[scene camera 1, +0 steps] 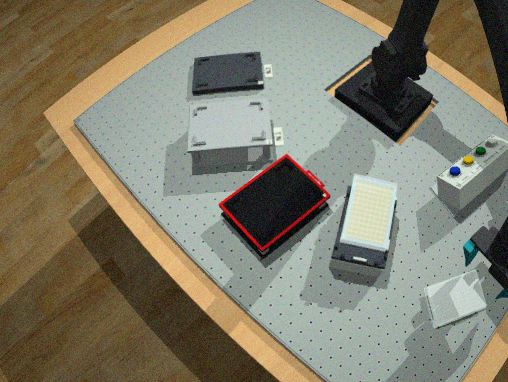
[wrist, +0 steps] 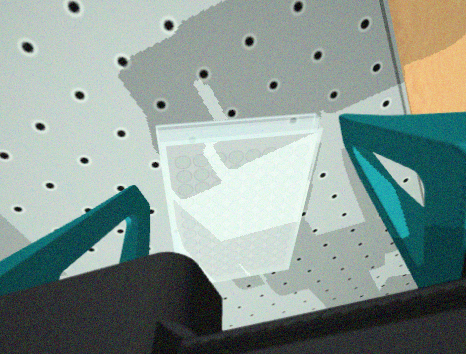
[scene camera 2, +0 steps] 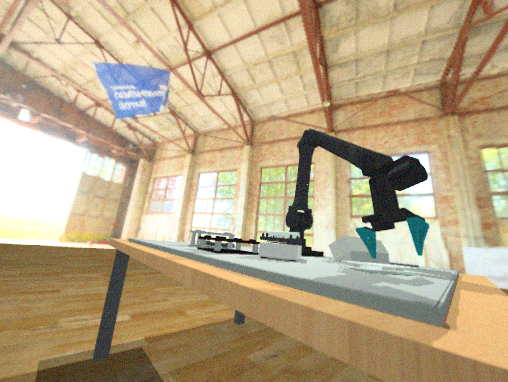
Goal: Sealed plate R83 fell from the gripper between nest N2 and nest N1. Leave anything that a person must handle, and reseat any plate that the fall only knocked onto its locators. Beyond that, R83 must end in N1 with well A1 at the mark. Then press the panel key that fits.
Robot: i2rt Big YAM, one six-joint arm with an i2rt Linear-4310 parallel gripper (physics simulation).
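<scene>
A clear, pale plate with round wells lies on the perforated table top near its edge; no legible code or A1 mark shows. My gripper is open and empty above it, with one teal finger on each side of the plate in the wrist view. A plate with yellowish wells sits on a dark nest on a grey block. A red-rimmed black nest, a raised grey nest and a flat black nest hold no plate. The nest labels are unreadable.
A grey key panel with blue, yellow, green and grey keys stands right of the yellowish plate. The arm's black base is bolted at the back. The table has a wooden rim.
</scene>
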